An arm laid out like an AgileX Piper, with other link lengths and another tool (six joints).
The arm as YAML. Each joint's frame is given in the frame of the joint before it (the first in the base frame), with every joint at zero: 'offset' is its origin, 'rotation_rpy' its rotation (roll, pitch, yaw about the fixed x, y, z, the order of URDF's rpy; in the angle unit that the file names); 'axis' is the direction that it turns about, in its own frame. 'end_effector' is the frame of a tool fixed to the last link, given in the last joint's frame.
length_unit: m
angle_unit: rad
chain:
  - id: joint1
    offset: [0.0, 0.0, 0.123]
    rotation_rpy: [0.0, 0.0, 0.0]
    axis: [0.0, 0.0, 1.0]
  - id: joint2
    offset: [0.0, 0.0, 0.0]
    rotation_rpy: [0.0, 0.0, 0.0]
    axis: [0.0, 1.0, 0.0]
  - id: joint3
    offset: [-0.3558, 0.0, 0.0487]
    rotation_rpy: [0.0, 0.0, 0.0]
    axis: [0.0, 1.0, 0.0]
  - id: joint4
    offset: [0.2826, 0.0, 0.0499]
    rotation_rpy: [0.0, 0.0, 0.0]
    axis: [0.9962, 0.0, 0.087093]
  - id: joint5
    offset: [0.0, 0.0, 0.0]
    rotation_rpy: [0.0, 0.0, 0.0]
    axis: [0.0, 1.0, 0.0]
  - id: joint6
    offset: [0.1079, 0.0, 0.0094]
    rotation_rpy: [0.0, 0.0, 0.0]
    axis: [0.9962, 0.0, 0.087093]
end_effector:
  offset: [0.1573, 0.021, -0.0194]
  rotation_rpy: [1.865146, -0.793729, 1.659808]
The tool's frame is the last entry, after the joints.
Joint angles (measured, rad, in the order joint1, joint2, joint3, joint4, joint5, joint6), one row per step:
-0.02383, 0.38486, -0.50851, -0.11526, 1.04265, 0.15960
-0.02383, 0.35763, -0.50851, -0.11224, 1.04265, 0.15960
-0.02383, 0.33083, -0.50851, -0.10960, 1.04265, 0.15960
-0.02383, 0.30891, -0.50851, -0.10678, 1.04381, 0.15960
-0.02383, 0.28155, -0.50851, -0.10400, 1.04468, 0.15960
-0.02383, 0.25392, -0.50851, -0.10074, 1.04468, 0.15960
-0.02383, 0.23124, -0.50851, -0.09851, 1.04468, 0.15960
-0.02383, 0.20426, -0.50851, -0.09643, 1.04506, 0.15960
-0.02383, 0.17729, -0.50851, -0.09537, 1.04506, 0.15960
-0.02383, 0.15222, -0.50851, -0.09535, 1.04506, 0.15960
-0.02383, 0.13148, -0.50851, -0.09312, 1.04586, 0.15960
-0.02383, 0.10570, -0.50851, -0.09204, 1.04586, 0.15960
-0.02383, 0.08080, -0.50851, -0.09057, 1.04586, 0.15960
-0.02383, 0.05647, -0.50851, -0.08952, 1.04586, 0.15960
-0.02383, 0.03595, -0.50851, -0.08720, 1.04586, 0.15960
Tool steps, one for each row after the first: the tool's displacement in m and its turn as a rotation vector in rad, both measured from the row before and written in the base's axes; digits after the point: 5 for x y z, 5 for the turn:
-0.00131, 0.00077, 0.00321, 0.00229, -0.02729, 0.00067
-0.00138, 0.00068, 0.00313, 0.00192, -0.02685, 0.00066
-0.00142, 0.00071, 0.00233, 0.00225, -0.02083, 0.00065
-0.00173, 0.00071, 0.00296, 0.00205, -0.02655, 0.00074
-0.00165, 0.00083, 0.00310, 0.00243, -0.02770, 0.00105
-0.00142, 0.00058, 0.00251, 0.00155, -0.02272, 0.00077
-0.00184, 0.00055, 0.00287, 0.00131, -0.02664, 0.00073
-0.00185, 0.00030, 0.00289, 0.00033, -0.02699, 0.00042
-0.00180, 0.00005, 0.00264, -0.00058, -0.02506, 0.00001
-0.00166, 0.00058, 0.00199, 0.00156, -0.01999, 0.00091
-0.00196, 0.00031, 0.00262, 0.00034, -0.02580, 0.00050
-0.00196, 0.00041, 0.00249, 0.00069, -0.02492, 0.00071
-0.00197, 0.00030, 0.00238, 0.00033, -0.02434, 0.00053
-0.00170, 0.00061, 0.00197, 0.00149, -0.02056, 0.00121

